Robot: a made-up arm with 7 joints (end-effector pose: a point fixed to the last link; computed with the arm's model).
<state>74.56 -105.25 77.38 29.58 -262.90 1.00 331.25</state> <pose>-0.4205 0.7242 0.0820 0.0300 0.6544 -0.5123 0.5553</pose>
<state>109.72 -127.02 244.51 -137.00 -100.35 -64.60 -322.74</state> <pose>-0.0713 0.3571 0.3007 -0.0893 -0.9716 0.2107 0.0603</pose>
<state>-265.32 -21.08 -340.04 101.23 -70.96 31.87 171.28</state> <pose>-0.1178 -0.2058 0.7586 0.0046 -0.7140 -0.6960 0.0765</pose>
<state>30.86 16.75 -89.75 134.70 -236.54 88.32 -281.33</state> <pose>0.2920 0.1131 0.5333 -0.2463 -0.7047 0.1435 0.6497</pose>
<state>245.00 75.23 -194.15 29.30 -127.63 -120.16 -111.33</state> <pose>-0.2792 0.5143 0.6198 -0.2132 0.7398 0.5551 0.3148</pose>
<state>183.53 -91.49 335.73 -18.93 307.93 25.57 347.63</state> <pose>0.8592 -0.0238 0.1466 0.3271 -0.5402 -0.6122 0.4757</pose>
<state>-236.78 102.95 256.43 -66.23 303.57 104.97 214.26</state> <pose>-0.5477 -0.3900 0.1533 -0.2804 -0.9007 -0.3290 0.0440</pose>
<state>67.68 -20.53 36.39 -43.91 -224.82 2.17 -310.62</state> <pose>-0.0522 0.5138 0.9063 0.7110 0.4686 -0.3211 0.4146</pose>
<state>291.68 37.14 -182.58 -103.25 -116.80 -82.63 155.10</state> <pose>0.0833 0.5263 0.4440 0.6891 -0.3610 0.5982 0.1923</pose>
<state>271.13 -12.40 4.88 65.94 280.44 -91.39 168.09</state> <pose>0.1600 0.1092 0.9235 0.6635 -0.3413 -0.6461 0.1608</pose>
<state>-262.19 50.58 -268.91 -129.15 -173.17 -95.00 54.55</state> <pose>0.2435 -0.3152 0.5285 -0.8286 0.3407 0.3814 0.2277</pose>
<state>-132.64 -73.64 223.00 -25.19 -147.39 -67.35 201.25</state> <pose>0.5182 -0.5560 0.5945 -0.0457 0.7530 0.6493 0.0966</pose>
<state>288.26 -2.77 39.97 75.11 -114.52 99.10 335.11</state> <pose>0.1742 0.1813 0.8738 -0.3575 0.7475 -0.5144 0.2208</pose>
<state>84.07 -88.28 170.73 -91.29 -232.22 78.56 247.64</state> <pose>0.0995 0.4006 0.5823 -0.5616 -0.4519 0.2342 0.6523</pose>
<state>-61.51 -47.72 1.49 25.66 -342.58 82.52 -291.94</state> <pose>-0.1196 -0.3542 0.9197 0.8452 -0.1438 -0.3317 0.3937</pose>
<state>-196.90 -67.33 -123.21 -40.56 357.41 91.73 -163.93</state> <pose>0.6294 0.2901 0.6282 -0.4507 -0.4511 0.2918 0.7129</pose>
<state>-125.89 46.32 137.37 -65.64 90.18 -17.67 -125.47</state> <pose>-0.5694 0.4048 0.5069 0.5562 0.1466 0.5672 0.5894</pose>
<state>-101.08 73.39 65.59 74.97 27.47 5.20 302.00</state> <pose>0.2620 0.6522 0.2923 0.5891 -0.0496 -0.6775 0.4376</pose>
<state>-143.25 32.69 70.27 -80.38 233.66 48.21 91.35</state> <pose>-0.3766 -0.1714 0.7214 0.2890 0.4404 0.8385 0.1393</pose>
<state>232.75 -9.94 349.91 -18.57 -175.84 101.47 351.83</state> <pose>0.2255 -0.2145 0.9273 -0.3995 0.1408 0.8052 0.4149</pose>
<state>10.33 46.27 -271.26 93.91 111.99 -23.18 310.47</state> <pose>0.2566 -0.4645 0.5414 -0.0913 -0.5293 -0.8377 0.0987</pose>
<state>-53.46 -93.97 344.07 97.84 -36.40 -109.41 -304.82</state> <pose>-0.3136 -0.4415 0.5153 -0.6109 -0.2600 -0.2851 0.6913</pose>
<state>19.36 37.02 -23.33 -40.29 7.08 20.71 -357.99</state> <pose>0.2647 -0.2192 1.0402 -0.9795 0.0642 0.1395 0.1308</pose>
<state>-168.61 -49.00 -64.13 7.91 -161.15 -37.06 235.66</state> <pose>0.5592 -0.1940 0.8919 -0.3007 -0.9057 -0.2570 0.1524</pose>
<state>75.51 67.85 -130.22 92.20 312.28 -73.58 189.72</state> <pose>0.4043 -0.3504 0.6059 0.4718 -0.4877 -0.7112 0.1836</pose>
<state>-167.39 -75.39 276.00 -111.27 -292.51 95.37 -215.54</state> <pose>0.4316 0.2163 0.4600 -0.4139 -0.9043 0.0876 0.0570</pose>
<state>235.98 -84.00 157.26 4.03 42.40 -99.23 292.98</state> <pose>0.4538 -0.5926 0.4334 0.9731 0.1179 -0.1012 0.1700</pose>
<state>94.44 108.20 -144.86 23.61 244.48 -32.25 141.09</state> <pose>0.0856 -0.8261 0.1189 -0.5557 -0.4078 0.0580 0.7222</pose>
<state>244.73 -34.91 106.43 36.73 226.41 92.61 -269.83</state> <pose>0.2972 -0.3056 0.9108 0.7884 0.5271 0.1449 0.2821</pose>
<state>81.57 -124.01 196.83 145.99 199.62 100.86 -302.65</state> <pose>0.0180 0.1213 -0.0953 0.0810 -0.0554 0.9861 0.1342</pose>
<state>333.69 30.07 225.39 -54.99 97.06 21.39 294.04</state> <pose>0.6200 0.0716 0.7415 -0.2812 -0.6580 0.3656 0.5952</pose>
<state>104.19 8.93 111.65 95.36 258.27 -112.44 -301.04</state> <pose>-0.1633 0.1773 0.7259 0.6027 0.3404 -0.7215 0.0201</pose>
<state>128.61 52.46 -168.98 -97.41 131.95 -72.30 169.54</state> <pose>-0.4814 -0.3746 0.3242 0.7441 0.1765 0.6272 0.1474</pose>
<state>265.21 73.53 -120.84 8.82 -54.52 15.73 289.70</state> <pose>-0.1202 0.8155 0.5690 0.8871 -0.0994 0.1668 0.4188</pose>
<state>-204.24 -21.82 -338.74 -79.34 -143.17 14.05 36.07</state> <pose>0.5547 0.0968 0.6210 0.4053 -0.4109 -0.6434 0.5029</pose>
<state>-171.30 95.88 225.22 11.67 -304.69 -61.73 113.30</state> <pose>-0.8141 0.1743 0.2468 0.5339 0.5507 -0.1985 0.6102</pose>
